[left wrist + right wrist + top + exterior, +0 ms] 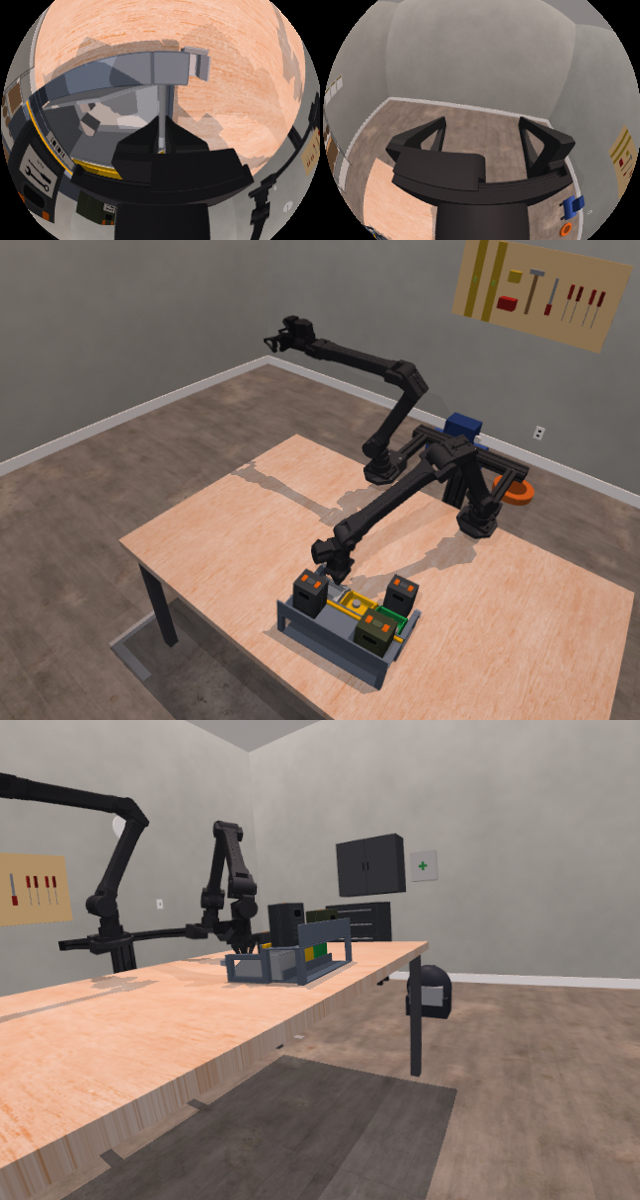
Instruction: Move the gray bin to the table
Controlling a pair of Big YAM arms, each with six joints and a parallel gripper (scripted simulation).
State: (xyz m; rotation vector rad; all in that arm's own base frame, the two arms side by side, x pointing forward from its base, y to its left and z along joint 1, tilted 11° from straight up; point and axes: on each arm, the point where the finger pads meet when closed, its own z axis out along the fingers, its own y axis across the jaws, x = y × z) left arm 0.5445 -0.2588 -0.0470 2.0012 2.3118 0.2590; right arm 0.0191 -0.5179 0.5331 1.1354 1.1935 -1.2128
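My left hand is 8 cm short of the gray open bin and 1 cm to the right of it. Round my left hand: yellow bin 12 cm to the left, 6 cm ahead; then gray shelf 13 cm to the left, 9 cm ahead, 2 cm above; then green bin 23 cm to the left, 5 cm ahead.
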